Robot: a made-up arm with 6 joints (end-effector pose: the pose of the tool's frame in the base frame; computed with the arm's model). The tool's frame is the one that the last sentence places. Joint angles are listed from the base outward.
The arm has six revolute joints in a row. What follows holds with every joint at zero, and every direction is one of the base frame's.
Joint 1 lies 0.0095 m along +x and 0.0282 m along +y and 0.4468 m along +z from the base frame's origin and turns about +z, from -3.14 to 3.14 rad.
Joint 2 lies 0.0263 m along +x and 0.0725 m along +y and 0.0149 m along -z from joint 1 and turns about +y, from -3.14 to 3.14 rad.
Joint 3 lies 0.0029 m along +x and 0.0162 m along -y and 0.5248 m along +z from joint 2 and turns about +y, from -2.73 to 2.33 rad.
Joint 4 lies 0.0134 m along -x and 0.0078 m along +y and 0.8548 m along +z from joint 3 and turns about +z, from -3.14 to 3.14 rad.
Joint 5 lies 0.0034 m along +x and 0.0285 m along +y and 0.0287 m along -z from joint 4 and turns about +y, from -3.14 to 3.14 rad.
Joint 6 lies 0.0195 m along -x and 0.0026 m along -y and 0.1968 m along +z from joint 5 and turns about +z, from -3.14 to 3.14 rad.
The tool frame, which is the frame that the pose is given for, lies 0.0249 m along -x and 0.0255 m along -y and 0.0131 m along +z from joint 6; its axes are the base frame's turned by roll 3.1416, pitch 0 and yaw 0 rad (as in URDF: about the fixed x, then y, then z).
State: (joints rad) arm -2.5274 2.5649 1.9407 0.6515 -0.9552 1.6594
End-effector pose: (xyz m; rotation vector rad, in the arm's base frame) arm 0.4762 0.3967 -0.3476 0.6533 0.4064 -1.2589
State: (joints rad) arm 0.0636 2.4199 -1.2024 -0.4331 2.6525 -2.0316
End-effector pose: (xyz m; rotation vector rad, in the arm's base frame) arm 1.0339 0.1573 0.1416 -0.7238 0.4422 -1.2784
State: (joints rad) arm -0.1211 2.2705 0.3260 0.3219 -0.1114 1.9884
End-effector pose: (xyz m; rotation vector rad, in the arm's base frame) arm 0.9946 -0.0162 -0.7822 -0.3356 -0.5738 0.6748
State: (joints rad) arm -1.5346 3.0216 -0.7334 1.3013 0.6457 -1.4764
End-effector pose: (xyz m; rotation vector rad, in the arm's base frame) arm 0.2068 -0.8450 -0.7348 -1.0240 0.1359 1.9101
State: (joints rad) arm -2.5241 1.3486 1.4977 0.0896 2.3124 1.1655
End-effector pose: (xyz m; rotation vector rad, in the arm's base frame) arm -0.4358 -0.3758 -0.1574 1.5184 -1.3598 -0.3744
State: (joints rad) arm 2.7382 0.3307 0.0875 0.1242 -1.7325 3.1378
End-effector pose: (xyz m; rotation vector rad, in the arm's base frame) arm -0.3198 0.0713 1.7468 -2.3500 0.3944 1.8333
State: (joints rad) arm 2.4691 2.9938 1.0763 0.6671 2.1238 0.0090
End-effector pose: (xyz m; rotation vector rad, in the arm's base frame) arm 0.3528 -0.4896 -0.4207 1.4661 2.5341 0.8194
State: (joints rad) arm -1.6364 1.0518 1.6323 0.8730 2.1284 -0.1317
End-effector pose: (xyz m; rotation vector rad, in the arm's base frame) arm 0.1873 -0.6977 -0.0394 0.2702 -1.8802 0.8817
